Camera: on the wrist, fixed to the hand. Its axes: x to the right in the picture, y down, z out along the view.
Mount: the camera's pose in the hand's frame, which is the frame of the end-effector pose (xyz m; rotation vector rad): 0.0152 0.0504 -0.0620 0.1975 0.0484 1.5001
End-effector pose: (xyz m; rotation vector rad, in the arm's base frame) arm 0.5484 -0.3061 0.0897 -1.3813 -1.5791 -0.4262
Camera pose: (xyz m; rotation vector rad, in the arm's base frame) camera 0.6216 -0.3302 0.1158 -1.9199 -0.2155 0.5843
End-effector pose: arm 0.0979 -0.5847 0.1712 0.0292 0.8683 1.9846
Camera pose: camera 0.0298 -0.6235 0.1495 -0.7577 -0.9190 -2.4232
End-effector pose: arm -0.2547 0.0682 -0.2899 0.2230 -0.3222 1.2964
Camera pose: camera -0.2930 0.1161 -0.3433 0.0867 -0.3091 2.8172
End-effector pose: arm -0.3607 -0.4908 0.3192 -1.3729 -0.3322 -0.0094
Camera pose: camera -0.3221 -0.5373 0.2647 -1.1382 0.7706 1.1847
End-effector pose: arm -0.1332 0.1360 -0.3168 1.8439 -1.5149 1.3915
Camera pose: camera -0.2069 0.1589 -0.2910 -0.3167 2.1524 -1.5015
